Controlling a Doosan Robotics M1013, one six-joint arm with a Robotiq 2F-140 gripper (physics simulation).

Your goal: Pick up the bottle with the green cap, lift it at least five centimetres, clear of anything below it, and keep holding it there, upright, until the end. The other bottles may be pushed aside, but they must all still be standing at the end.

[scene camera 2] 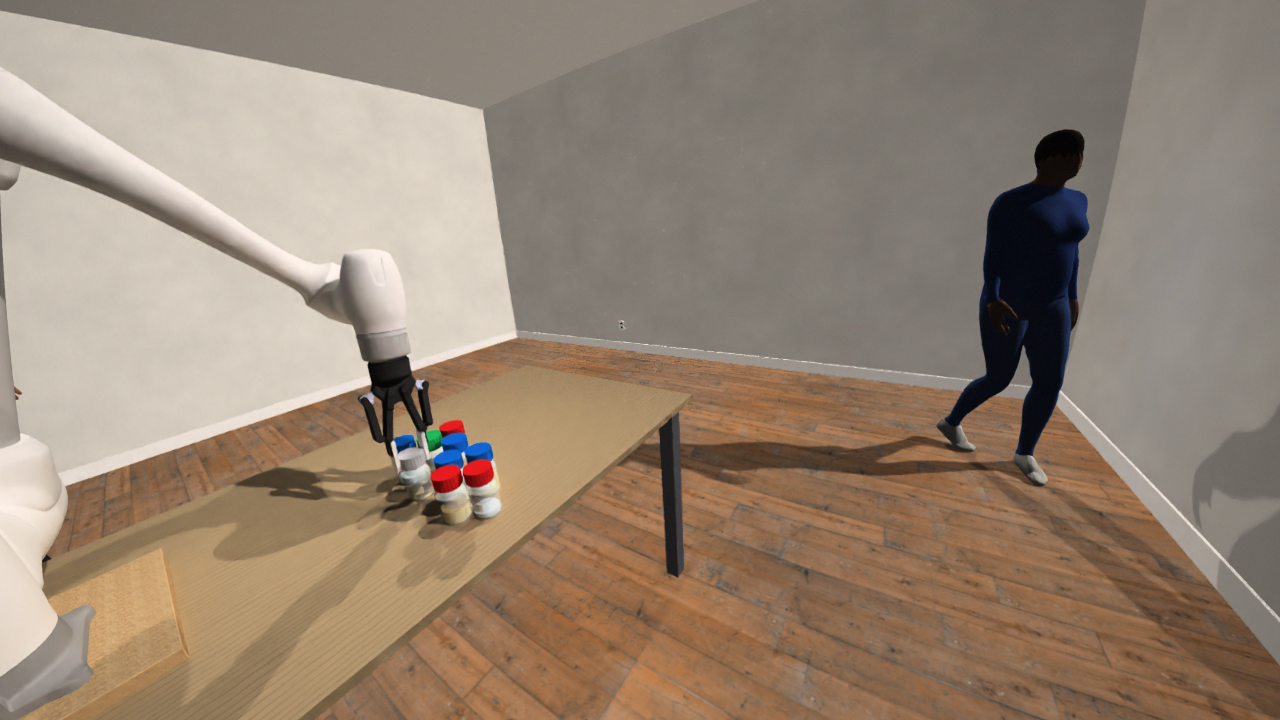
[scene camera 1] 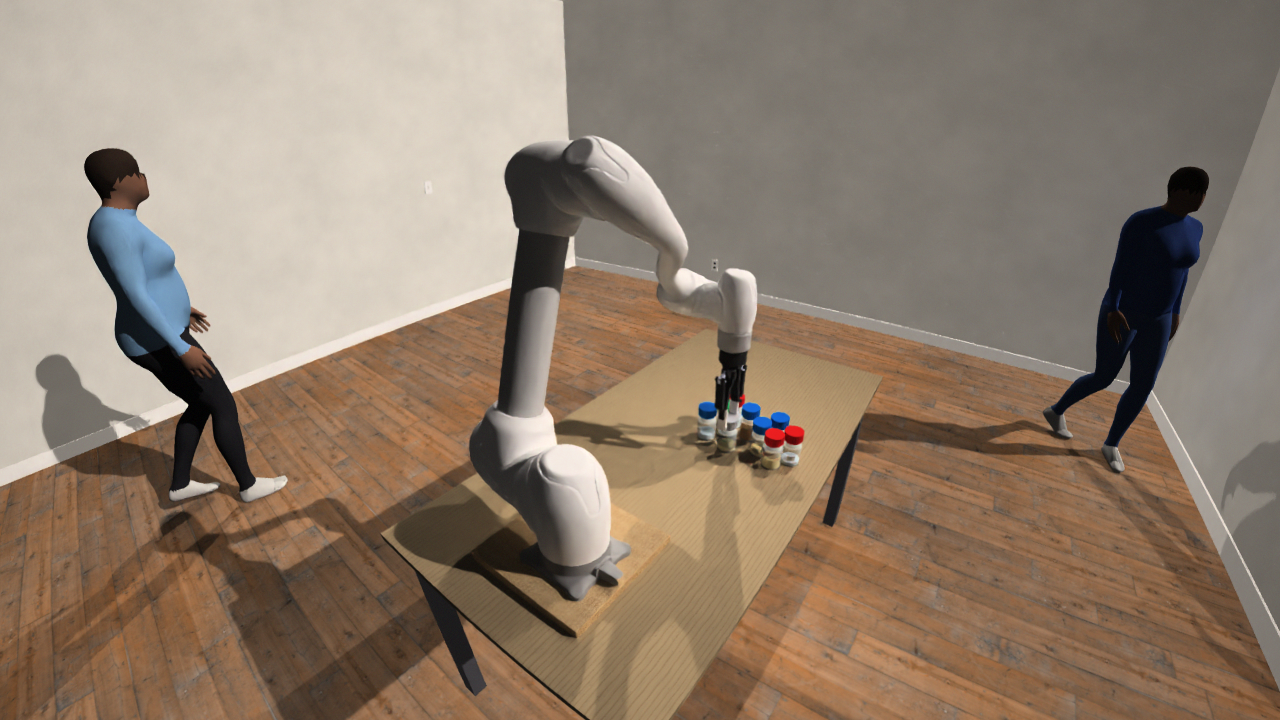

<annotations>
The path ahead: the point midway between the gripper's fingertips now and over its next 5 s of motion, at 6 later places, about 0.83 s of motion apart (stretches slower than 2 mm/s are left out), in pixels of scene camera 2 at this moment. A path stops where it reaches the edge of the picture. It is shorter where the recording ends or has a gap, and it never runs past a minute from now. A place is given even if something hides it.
My gripper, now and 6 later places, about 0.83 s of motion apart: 412,463; 403,430; 411,462; 406,439; 430,436; 426,430; 427,433
</annotations>
